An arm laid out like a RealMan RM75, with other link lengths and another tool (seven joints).
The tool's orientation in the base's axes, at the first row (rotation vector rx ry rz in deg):
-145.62, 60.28, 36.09
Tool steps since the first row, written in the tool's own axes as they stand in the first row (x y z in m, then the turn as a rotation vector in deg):
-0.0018, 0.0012, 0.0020, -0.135, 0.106, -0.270
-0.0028, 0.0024, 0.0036, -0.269, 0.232, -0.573
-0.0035, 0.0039, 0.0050, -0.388, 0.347, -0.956
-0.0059, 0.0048, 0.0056, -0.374, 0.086, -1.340
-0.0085, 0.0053, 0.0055, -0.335, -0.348, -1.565
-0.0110, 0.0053, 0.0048, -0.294, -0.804, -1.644
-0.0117, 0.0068, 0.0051, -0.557, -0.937, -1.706
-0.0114, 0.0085, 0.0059, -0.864, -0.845, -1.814
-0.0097, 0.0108, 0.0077, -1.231, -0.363, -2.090
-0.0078, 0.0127, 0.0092, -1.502, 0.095, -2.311
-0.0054, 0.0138, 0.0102, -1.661, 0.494, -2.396
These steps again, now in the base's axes. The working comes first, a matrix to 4 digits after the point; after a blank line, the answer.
The tool's axes in the first row as the columns of a matrix, in the base's axes (used below as rounded here):
0.6319, -0.7247, -0.2747
-0.5844, -0.6784, 0.4453
-0.5091, -0.1208, -0.8522

-0.0026, 0.0011, -0.0009, -0.088, -0.113, 0.286
-0.0045, 0.0016, -0.0019, -0.181, -0.255, 0.597
-0.0064, 0.0016, -0.0030, -0.234, -0.434, 0.970
-0.0087, 0.0027, -0.0023, 0.069, -0.436, 1.322
-0.0107, 0.0038, -0.0010, 0.470, -0.265, 1.546
-0.0121, 0.0050, 0.0009, 0.848, -0.015, 1.648
-0.0137, 0.0045, 0.0008, 0.796, 0.201, 1.851
-0.0150, 0.0035, -0.0003, 0.565, 0.270, 2.088
-0.0161, 0.0018, -0.0029, 0.059, 0.035, 2.452
-0.0167, 0.0000, -0.0054, -0.383, -0.216, 2.723
-0.0162, -0.0017, -0.0076, -0.749, -0.431, 2.828

